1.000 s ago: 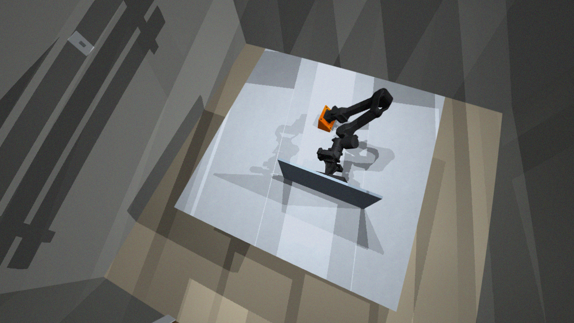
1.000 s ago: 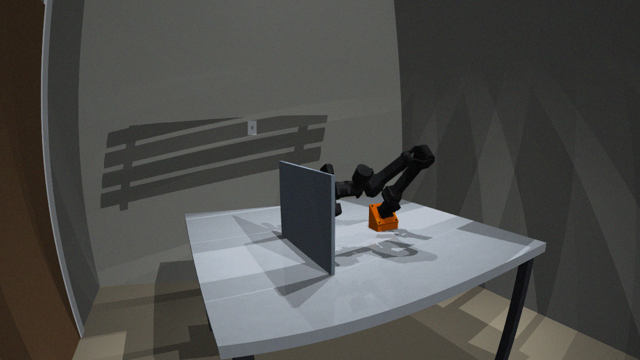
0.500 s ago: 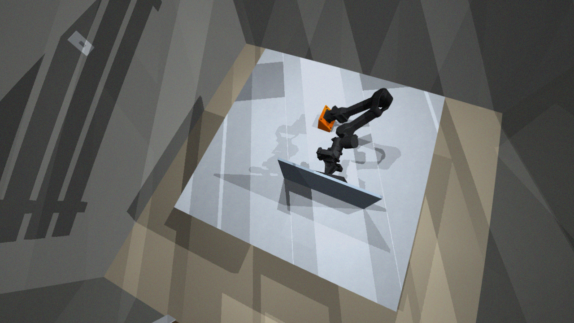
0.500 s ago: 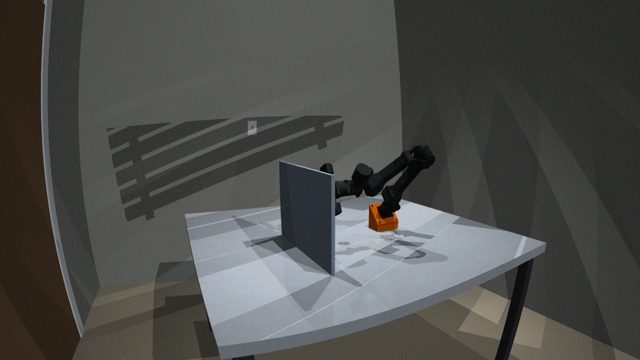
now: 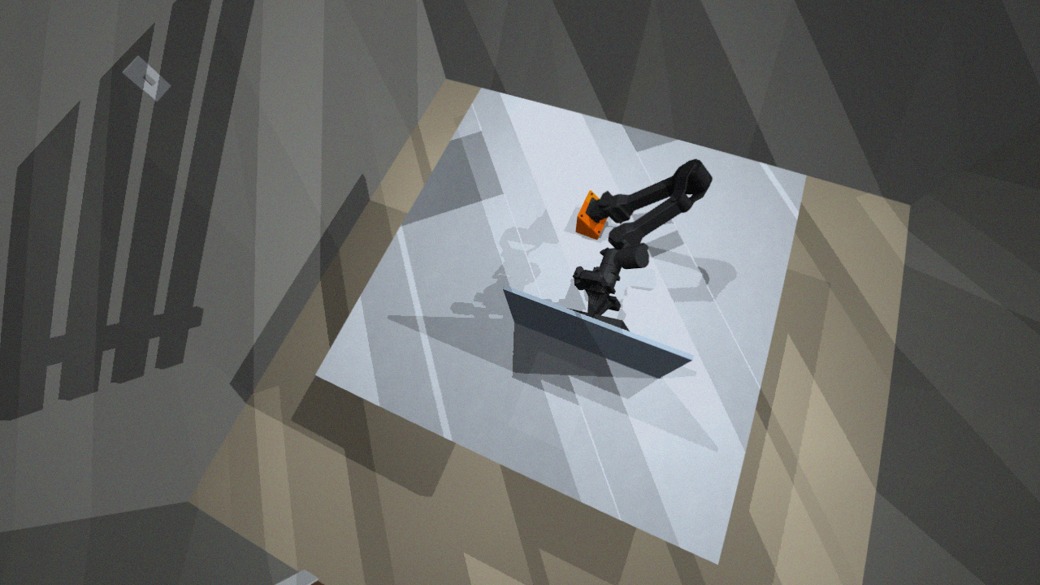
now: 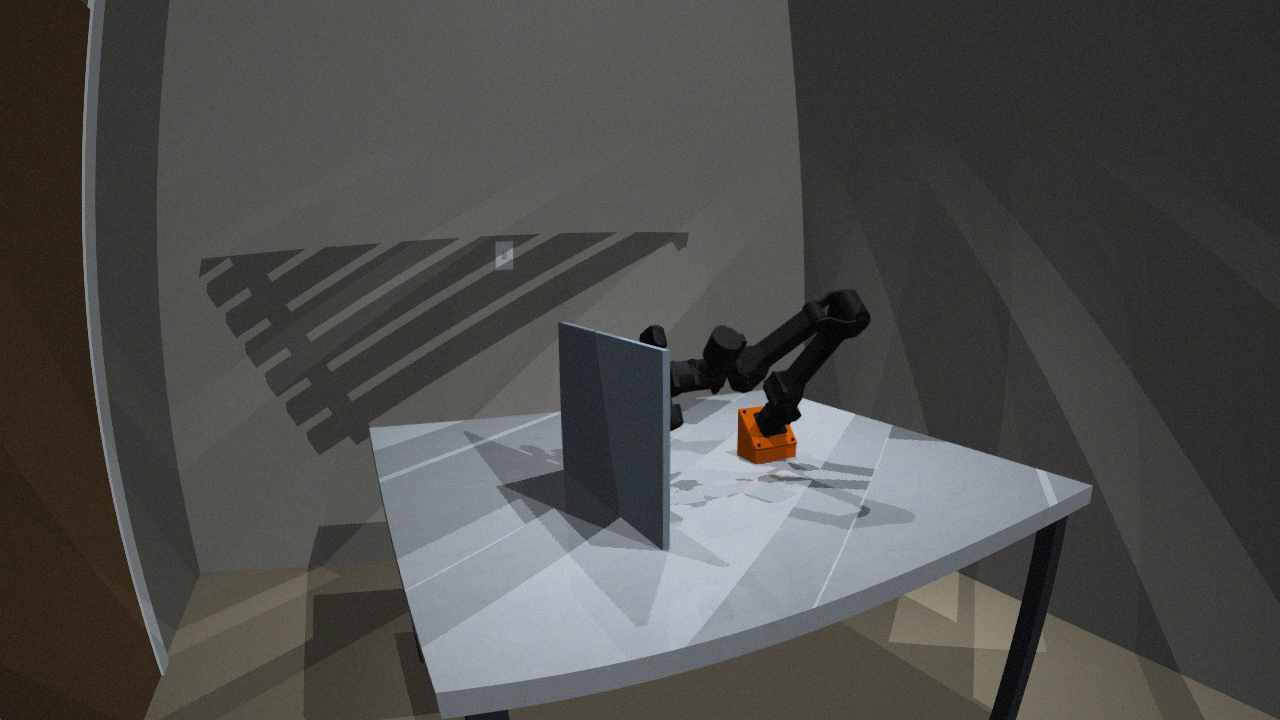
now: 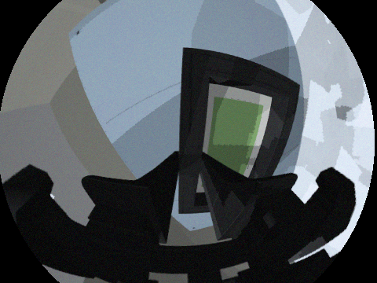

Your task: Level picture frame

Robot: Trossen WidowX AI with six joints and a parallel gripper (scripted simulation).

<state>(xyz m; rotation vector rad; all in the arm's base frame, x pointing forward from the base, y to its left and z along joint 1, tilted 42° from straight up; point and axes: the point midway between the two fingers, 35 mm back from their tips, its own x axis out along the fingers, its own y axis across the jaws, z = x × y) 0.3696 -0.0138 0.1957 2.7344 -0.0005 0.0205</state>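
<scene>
My gripper tip is 5 cm above the picture frame and 2 cm to the right of it. Also, from my gripper tip: grey wall panel 6 cm below, 2 cm ahead, 1 cm to the left.
</scene>
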